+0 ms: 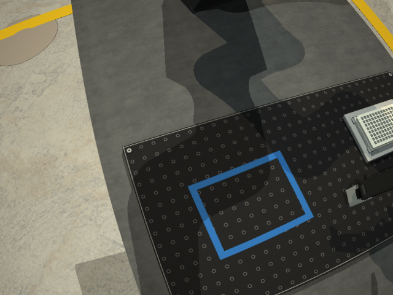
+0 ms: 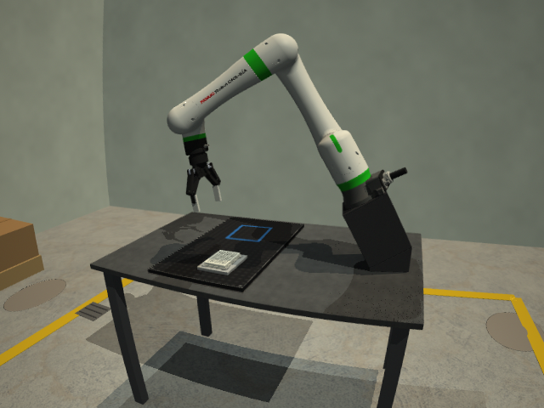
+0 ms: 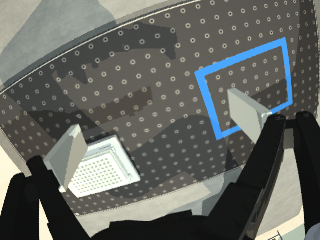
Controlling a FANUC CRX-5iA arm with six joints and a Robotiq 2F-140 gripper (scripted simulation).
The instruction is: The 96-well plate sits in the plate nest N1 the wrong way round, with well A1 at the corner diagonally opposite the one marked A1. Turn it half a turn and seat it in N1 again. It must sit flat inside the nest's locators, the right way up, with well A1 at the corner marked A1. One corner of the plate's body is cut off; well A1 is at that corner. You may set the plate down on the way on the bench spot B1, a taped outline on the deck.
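Right now my hand is 180 mm past the white 96-well plate, 150 mm above it and 140 mm to the right of it. From my hand the other things lie so: dark table: 170 mm below, 100 mm behind, 50 mm to the right; then grey plate nest N1: 180 mm behind, 160 mm below, 140 mm to the left.
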